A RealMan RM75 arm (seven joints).
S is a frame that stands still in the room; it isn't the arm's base.
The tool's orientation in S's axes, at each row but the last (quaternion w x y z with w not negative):
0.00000 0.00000 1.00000 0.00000
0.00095 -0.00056 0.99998 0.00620
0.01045 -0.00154 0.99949 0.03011
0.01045 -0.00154 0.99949 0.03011
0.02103 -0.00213 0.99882 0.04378
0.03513 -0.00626 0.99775 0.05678
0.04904 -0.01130 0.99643 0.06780
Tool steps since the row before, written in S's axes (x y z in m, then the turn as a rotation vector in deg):
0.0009 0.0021 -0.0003 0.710 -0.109 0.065
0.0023 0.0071 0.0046 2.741 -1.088 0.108
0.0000 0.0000 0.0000 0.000 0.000 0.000
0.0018 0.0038 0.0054 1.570 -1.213 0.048
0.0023 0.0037 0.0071 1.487 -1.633 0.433
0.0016 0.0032 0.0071 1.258 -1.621 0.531
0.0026 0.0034 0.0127 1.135 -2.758 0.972
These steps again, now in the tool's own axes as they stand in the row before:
-0.0009 0.0021 0.0003 -0.710 -0.109 -0.065
-0.0023 0.0072 -0.0045 -2.740 -1.090 -0.116
0.0000 0.0000 0.0000 0.000 0.000 0.000
-0.0019 0.0041 -0.0051 -1.568 -1.214 -0.088
-0.0026 0.0043 -0.0066 -1.500 -1.598 -0.512
-0.0021 0.0040 -0.0066 -1.279 -1.571 -0.623
-0.0039 0.0050 -0.0118 -1.182 -2.635 -1.225

